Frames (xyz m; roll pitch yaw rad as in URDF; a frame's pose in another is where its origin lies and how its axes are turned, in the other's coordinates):
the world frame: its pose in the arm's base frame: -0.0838 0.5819 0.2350 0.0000 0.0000 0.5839
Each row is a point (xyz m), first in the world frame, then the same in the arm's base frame.
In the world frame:
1: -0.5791 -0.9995 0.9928
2: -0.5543 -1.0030 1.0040
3: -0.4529 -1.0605 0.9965
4: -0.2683 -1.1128 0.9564
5: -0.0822 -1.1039 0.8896
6: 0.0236 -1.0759 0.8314
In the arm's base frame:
1: -0.0159 -0.5712 1.2278
2: 0.0067 -0.5605 1.2390
3: 0.1230 -0.5526 1.2315
4: 0.3058 -0.4944 1.1914
5: 0.4562 -0.3844 1.1246
6: 0.5290 -0.3027 1.0664

